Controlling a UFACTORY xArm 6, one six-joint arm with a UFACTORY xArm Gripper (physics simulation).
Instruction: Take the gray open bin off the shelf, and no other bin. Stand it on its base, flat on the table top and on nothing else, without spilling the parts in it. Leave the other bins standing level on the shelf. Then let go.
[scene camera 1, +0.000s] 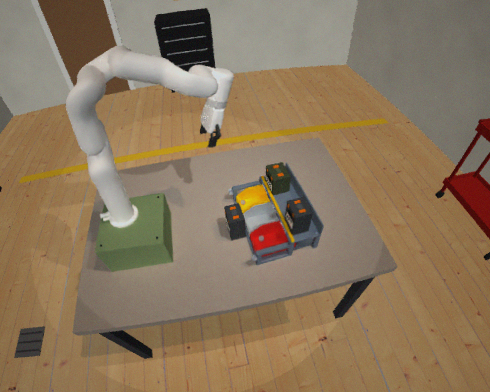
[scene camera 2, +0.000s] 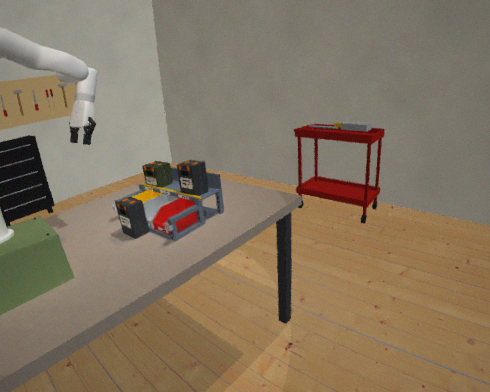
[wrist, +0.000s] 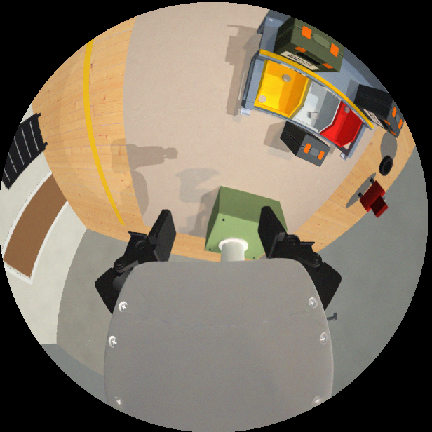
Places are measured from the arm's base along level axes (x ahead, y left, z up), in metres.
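Where they show: gripper, between the fingertips: (scene camera 1: 207, 139) (scene camera 2: 80, 143); arm's base, origin of its link: (scene camera 1: 124, 216).
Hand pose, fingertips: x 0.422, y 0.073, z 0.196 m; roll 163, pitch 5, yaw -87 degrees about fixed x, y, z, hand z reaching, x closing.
Note:
Each offset is from my fingertips to the top centre of the thing. "pt": to the spot under its first point. Level surfaces: height alone.
The gray open bin @[0.143 m ahead, 0.243 m right, 0.269 m down] (scene camera 1: 259, 218) (scene camera 2: 156, 206) (wrist: 312, 106) sits on the lower level of the blue-gray shelf @[pt 0.290 m ahead, 0.434 m right, 0.236 m down] (scene camera 1: 318, 229) (scene camera 2: 220, 186) (wrist: 254, 82), between the yellow bin @[0.158 m ahead, 0.132 m right, 0.269 m down] (scene camera 1: 252, 196) (scene camera 2: 148, 196) (wrist: 283, 86) and the red bin (scene camera 1: 270, 236) (scene camera 2: 176, 214) (wrist: 344, 126). Small parts show in the bins in the wrist view. A dark case @[0.014 m ahead, 0.226 m right, 0.218 m down] (scene camera 1: 235, 222) (scene camera 2: 132, 217) (wrist: 303, 144) stands on the table top @[0.350 m down] (scene camera 1: 200, 280) (scene camera 2: 100, 260) (wrist: 200, 100) close in front of the gray bin. My gripper (scene camera 1: 209, 137) (scene camera 2: 81, 138) (wrist: 216, 220) is open and empty, high above the table's far side, away from the shelf.
A green case @[0.256 m ahead, 0.143 m right, 0.151 m down] (scene camera 1: 278, 179) (scene camera 2: 157, 174) (wrist: 310, 45) and another dark case @[0.225 m ahead, 0.372 m right, 0.126 m down] (scene camera 1: 299, 216) (scene camera 2: 193, 178) (wrist: 376, 107) stand on the shelf's upper level, behind its yellow rail @[pt 0.193 m ahead, 0.274 m right, 0.238 m down] (scene camera 1: 278, 209). The green base box (scene camera 1: 137, 245) (scene camera 2: 35, 265) (wrist: 245, 215) carries the arm. A red cart (scene camera 2: 340, 134) stands beyond the table.

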